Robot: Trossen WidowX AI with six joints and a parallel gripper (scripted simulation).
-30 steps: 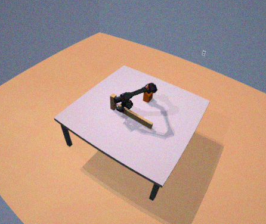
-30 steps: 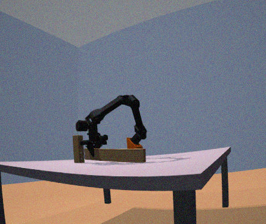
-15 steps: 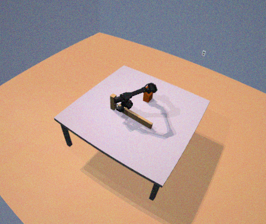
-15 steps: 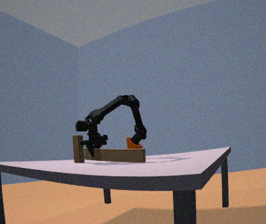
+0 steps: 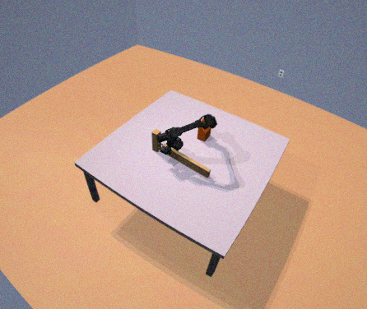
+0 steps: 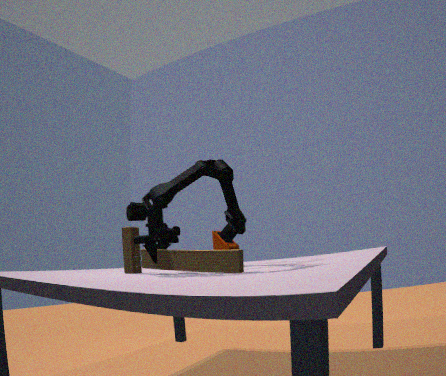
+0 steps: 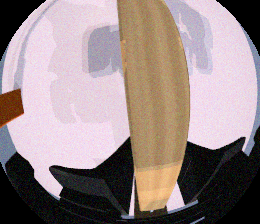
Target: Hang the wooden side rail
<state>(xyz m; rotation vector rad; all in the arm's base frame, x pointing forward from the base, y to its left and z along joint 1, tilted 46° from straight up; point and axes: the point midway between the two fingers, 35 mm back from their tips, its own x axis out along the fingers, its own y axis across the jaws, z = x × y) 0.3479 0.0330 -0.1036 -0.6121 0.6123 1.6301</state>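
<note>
My gripper tip is now 1 cm short of the headboard post, 14 cm to the left of it and 4 cm below it.
</note>
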